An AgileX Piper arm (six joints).
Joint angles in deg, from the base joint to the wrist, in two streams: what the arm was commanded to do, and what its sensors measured. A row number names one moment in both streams.
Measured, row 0:
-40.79 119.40 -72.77 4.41 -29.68 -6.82
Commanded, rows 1 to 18:
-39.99 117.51 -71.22 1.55 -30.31 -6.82
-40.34 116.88 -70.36 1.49 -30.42 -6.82
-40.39 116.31 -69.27 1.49 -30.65 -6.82
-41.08 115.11 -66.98 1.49 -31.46 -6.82
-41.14 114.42 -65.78 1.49 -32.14 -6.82
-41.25 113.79 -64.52 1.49 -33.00 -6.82
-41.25 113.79 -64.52 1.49 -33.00 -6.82
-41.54 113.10 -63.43 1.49 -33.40 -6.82
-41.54 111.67 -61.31 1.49 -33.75 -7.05
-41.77 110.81 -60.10 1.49 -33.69 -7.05
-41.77 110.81 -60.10 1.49 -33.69 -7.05
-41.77 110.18 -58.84 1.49 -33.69 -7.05
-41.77 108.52 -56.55 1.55 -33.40 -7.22
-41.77 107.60 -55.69 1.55 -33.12 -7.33
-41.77 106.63 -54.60 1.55 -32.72 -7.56
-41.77 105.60 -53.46 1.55 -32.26 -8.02
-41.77 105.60 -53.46 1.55 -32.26 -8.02
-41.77 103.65 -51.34 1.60 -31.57 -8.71
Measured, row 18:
-41.48 106.80 -53.80 1.78 -32.09 -7.56
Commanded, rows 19 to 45:
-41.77 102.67 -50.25 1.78 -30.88 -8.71
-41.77 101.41 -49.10 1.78 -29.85 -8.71
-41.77 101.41 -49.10 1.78 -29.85 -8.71
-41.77 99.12 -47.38 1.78 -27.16 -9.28
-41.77 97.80 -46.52 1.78 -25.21 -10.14
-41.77 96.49 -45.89 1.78 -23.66 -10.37
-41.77 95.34 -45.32 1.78 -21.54 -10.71
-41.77 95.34 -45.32 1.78 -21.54 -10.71
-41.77 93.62 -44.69 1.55 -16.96 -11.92
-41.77 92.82 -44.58 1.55 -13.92 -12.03
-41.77 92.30 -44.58 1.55 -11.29 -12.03
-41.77 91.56 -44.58 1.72 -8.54 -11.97
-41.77 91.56 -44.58 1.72 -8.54 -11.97
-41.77 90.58 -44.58 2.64 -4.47 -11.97
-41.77 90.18 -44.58 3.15 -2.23 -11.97
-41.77 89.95 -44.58 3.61 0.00 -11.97
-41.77 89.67 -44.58 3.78 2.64 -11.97
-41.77 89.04 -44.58 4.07 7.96 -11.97
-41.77 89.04 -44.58 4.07 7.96 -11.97
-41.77 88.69 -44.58 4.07 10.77 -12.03
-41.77 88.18 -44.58 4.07 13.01 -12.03
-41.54 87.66 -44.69 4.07 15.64 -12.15
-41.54 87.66 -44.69 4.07 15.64 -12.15
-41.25 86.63 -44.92 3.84 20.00 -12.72
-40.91 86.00 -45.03 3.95 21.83 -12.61
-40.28 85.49 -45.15 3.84 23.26 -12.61
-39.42 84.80 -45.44 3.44 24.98 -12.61
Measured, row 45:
-40.85 86.63 -44.75 3.72 20.45 -12.03
